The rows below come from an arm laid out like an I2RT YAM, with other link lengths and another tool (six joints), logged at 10 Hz.
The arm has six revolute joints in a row. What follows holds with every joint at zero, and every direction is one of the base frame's.
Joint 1 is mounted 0.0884 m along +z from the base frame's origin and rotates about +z.
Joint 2 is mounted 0.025 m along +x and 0.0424 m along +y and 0.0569 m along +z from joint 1 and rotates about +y.
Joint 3 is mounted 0.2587 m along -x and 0.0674 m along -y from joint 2 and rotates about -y.
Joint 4 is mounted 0.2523 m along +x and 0.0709 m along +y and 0.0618 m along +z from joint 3 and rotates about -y.
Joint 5 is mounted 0.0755 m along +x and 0.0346 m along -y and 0.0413 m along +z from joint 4 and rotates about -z.
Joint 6 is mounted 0.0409 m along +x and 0.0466 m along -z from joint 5 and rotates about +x.
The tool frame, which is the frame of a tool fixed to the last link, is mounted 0.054 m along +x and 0.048 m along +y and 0.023 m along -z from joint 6; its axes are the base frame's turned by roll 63.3, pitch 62.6 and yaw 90 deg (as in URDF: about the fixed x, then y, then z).
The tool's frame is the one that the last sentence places.
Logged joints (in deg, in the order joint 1, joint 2, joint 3, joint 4, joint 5, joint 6), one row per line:
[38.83 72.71 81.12 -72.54 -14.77 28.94]
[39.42 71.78 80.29 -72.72 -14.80 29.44]
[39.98 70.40 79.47 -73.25 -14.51 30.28]
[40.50 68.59 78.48 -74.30 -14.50 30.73]
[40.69 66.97 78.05 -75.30 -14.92 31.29]
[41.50 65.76 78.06 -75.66 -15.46 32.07]
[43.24 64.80 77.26 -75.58 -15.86 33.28]
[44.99 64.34 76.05 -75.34 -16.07 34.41]
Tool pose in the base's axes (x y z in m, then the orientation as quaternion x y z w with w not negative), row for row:
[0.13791 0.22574 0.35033 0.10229 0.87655 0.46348 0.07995]
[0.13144 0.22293 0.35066 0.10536 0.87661 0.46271 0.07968]
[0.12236 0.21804 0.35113 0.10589 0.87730 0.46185 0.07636]
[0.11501 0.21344 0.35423 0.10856 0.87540 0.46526 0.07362]
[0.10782 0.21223 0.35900 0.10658 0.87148 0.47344 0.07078]
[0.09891 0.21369 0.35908 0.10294 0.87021 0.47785 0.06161]
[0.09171 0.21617 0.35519 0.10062 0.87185 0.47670 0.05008]
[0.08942 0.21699 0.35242 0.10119 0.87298 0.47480 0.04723]
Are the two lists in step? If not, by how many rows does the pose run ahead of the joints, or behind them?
The pose runs 1 row ahead of the joints: the pose in row i belongs to the joints in row i + 1.
